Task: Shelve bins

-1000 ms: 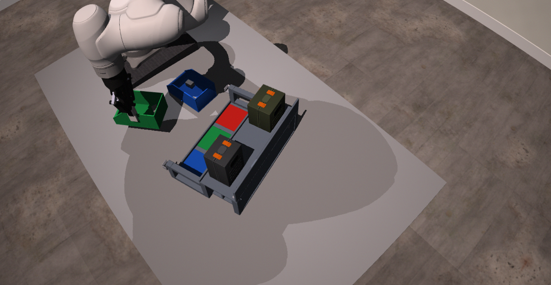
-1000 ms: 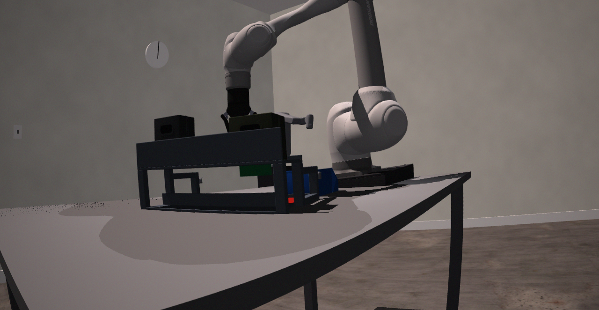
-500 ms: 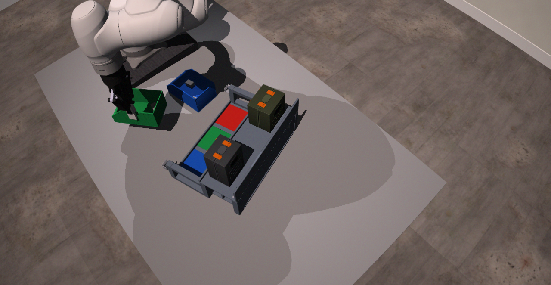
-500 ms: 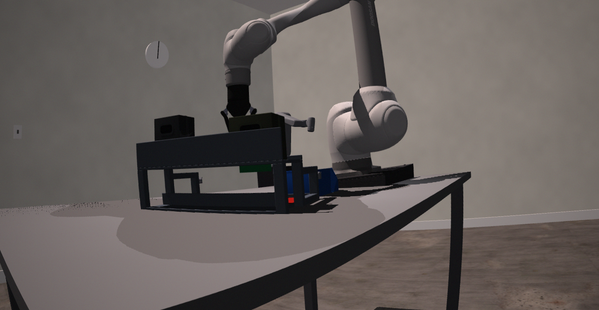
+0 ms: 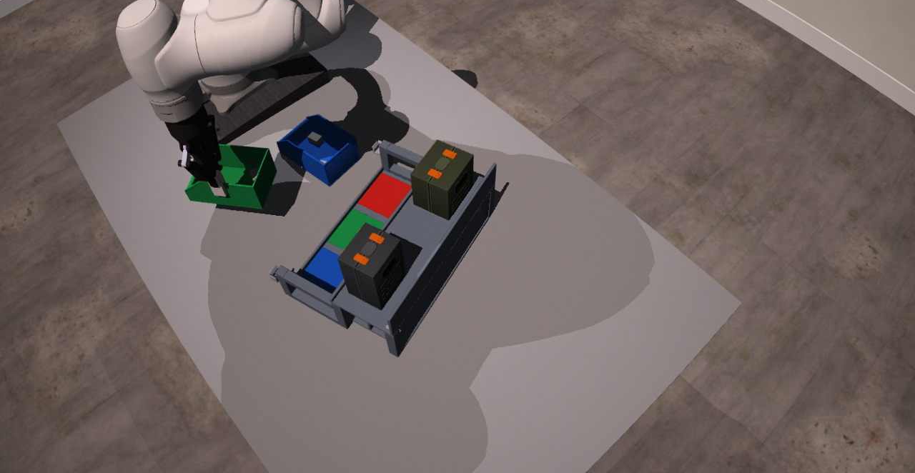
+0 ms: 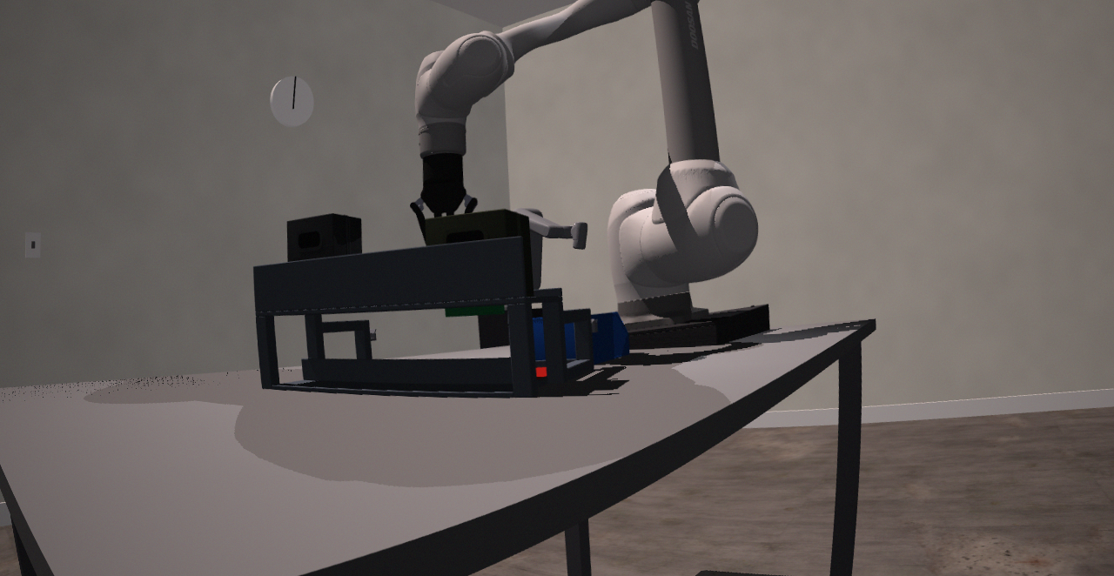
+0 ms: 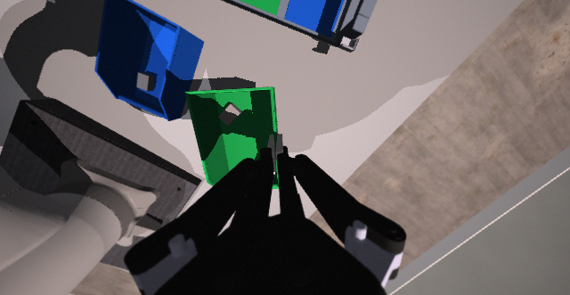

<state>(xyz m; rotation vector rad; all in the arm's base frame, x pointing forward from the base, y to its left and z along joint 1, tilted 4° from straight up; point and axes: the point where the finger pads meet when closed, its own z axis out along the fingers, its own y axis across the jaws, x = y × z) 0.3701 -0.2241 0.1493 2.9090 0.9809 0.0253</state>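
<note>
My gripper is now 4 cm to the right of the green bin, 4 cm above it and 3 cm past it. Round my hand: olive case 32 cm to the left, 31 cm ahead, 1 cm below; black case 37 cm ahead, 10 cm to the left; blue bin 25 cm to the left, 12 cm below, 3 cm behind.
</note>
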